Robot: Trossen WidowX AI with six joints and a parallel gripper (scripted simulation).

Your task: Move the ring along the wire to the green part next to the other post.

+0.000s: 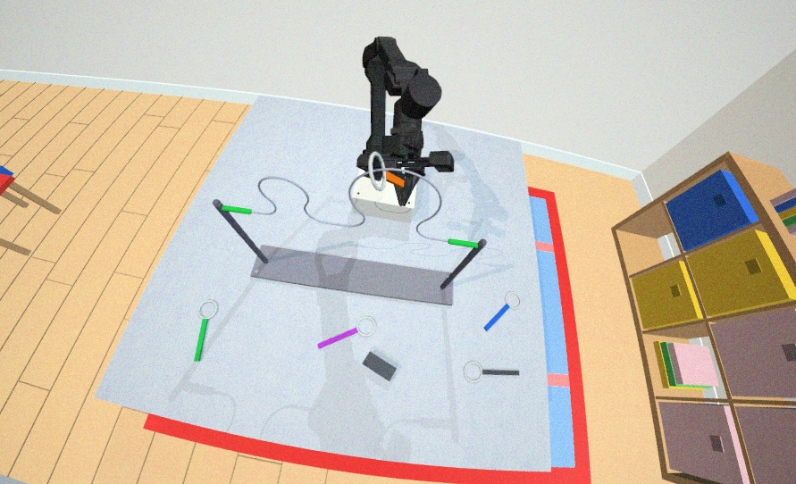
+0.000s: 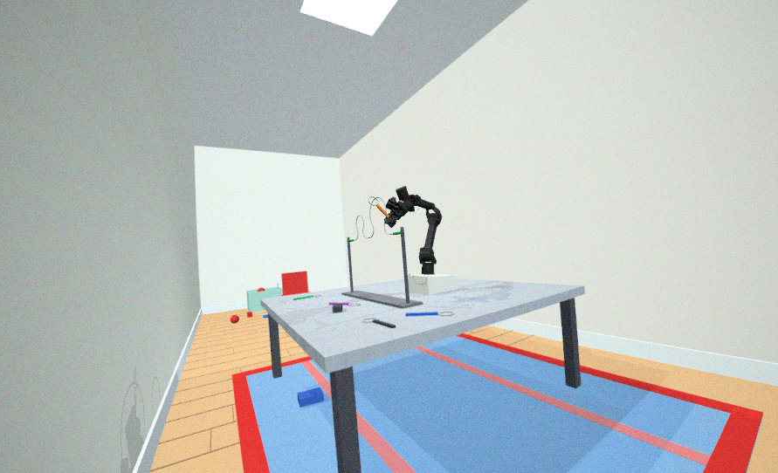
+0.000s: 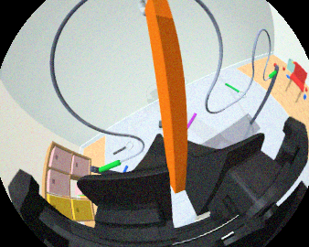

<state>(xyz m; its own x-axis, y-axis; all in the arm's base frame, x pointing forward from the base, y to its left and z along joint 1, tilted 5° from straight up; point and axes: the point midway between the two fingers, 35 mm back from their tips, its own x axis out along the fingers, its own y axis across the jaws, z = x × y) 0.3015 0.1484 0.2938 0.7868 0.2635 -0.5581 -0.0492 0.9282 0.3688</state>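
Right now my gripper tip is 9 cm below the orange-handled ring, 3 cm to the left of it and 1 cm short of it. Also, from my gripper tip: blue-handled ring 41 cm to the left, 38 cm below, 1 cm behind; then dark block 38 cm below, 28 cm ahead, 7 cm to the left; then purple-handled ring 38 cm below, 21 cm ahead, 4 cm to the right.
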